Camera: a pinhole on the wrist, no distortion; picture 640 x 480 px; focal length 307.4 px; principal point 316.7 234.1 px. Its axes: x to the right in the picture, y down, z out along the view. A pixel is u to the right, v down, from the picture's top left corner.
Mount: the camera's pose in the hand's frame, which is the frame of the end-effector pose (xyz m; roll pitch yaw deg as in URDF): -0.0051 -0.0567 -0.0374 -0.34 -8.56 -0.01
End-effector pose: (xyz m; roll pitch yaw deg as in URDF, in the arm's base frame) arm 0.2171 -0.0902 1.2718 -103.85 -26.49 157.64
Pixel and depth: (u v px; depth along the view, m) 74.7 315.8 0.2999
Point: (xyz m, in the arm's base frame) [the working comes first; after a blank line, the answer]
In the camera's frame: -0.2361 0.0797 0.2999

0.3391 -0.3687 1.0760
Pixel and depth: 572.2 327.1 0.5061
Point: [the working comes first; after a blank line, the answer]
In the camera's frame: 0.4207 0.1531 0.5061

-0.3372 -0.3874 1.2228
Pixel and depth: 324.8 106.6 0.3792
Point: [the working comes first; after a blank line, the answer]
In the camera's frame: 0.0100 -0.1573 0.3792

0.1664 -0.4811 1.3598
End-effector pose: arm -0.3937 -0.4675 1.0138 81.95 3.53 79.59
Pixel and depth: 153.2 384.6 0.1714
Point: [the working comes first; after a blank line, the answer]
In the camera's frame: -0.0912 0.0839 0.1714

-0.3039 -0.6037 1.0656
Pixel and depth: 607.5 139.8 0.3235
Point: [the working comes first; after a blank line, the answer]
In the camera's frame: 0.3060 -0.0992 0.3235

-0.0087 -0.2919 0.8921
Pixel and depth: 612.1 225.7 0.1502
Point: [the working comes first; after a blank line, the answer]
In the camera's frame: 0.1443 -0.0041 0.1502

-0.2359 -0.3821 0.9660
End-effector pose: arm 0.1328 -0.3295 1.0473 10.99 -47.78 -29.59
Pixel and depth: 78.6 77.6 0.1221
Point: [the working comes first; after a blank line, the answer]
In the camera's frame: -0.0946 -0.0622 0.1221

-0.0288 -0.3863 0.9916
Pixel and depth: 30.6 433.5 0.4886
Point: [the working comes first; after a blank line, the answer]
In the camera's frame: -0.4547 0.3169 0.4886

-0.3532 0.1612 0.9388
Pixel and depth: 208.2 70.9 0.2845
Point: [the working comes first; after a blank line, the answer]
In the camera's frame: -0.1004 -0.1510 0.2845

-0.1946 -0.4266 1.0637
